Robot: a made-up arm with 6 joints.
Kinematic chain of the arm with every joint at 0, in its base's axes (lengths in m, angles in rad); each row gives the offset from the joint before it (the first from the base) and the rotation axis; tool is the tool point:
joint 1: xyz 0 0 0.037 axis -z
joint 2: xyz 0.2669 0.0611 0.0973 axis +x
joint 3: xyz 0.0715 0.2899 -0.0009 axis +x
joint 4: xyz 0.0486 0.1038 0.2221 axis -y
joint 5: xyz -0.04 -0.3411 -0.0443 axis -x
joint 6: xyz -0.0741 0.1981 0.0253 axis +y
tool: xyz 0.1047 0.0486 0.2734
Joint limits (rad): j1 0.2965..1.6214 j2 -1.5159..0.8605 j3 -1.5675..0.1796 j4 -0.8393..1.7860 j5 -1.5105..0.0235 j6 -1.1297..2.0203
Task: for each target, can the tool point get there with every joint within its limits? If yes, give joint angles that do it. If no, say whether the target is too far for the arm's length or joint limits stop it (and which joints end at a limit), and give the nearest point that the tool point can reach.
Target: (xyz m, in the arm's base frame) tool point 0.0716 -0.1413 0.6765
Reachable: yes | joints 0.8269 0.5961 -0.0078 0.1385 -0.2536 -0.6383
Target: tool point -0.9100 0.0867 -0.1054
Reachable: no: joint limits stop it (at a limit: joint 1, joint 2, joint 3, joint 5) | nearest point -0.4333 -0.1586 0.1661 | short by 0.601 m
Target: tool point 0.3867 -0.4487 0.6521
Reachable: yes | joints 1.3740 0.2072 -0.4021 0.1987 -1.3752 1.4614
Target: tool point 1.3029 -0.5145 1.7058
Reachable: no: too far | nearest point 0.7039 -0.2779 0.9424 | short by 0.999 m
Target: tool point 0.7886 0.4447 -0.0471
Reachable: yes | joints 0.4389 -0.4995 -1.2590 -0.1658 -0.1932 0.4691
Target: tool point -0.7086 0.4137 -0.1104
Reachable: no: joint limits stop it (at a limit: joint 1, joint 2, joint 3, joint 5) | nearest point -0.3261 -0.0348 0.1496 | short by 0.644 m
